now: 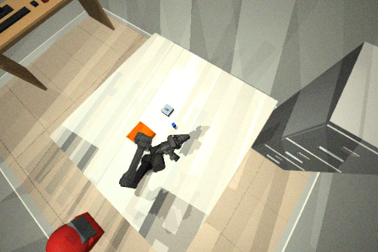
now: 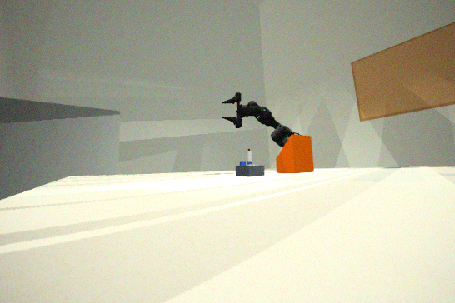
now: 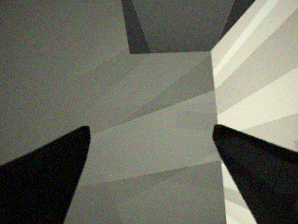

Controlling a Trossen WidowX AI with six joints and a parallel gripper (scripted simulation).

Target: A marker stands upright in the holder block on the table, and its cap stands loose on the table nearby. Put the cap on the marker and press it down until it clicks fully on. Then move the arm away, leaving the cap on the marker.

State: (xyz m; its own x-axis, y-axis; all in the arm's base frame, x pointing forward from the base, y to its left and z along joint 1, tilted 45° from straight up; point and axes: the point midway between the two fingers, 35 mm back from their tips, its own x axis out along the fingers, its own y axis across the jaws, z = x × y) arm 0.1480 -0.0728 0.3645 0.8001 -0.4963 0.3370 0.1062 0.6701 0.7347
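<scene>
Right now the blue cap is 60 mm ahead of my gripper tip, 190 mm to the left of it and 310 mm below it. From my gripper tip the other things lie so: holder block: 140 mm ahead, 300 mm to the left, 320 mm below.
</scene>
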